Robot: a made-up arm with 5 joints.
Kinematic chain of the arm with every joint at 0, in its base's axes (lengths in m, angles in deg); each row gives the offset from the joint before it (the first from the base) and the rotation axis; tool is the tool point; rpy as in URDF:
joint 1: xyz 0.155 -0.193 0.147 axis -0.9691 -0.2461 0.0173
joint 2: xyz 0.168 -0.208 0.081 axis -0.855 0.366 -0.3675
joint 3: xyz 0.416 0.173 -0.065 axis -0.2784 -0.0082 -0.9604
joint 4: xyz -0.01 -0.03 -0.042 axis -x
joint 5: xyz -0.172 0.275 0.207 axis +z
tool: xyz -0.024 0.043 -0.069 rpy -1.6 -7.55 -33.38
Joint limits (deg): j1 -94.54..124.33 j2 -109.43..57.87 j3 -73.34..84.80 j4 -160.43..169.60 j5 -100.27..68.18
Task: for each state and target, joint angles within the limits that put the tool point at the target. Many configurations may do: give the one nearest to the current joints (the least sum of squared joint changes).
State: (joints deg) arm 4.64 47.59 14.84 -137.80 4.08
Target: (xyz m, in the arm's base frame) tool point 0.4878 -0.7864 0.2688
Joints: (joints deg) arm 0.19 56.72 -15.53 -159.56 1.71
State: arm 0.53 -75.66 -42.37 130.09 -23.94
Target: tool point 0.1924 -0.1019 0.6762
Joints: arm -3.04 -109.43 -2.65 79.73 -29.96
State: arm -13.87 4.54 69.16 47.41 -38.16
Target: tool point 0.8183 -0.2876 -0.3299
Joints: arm -0.78 22.50 70.55 60.13 -39.27
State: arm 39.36 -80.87 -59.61 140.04 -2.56
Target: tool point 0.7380 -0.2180 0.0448
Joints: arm 47.95 -39.76 -38.09 136.39 3.25
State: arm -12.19 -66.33 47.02 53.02 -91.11
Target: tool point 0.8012 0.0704 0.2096
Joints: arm -37.38 -36.35 84.80 74.92 -100.27
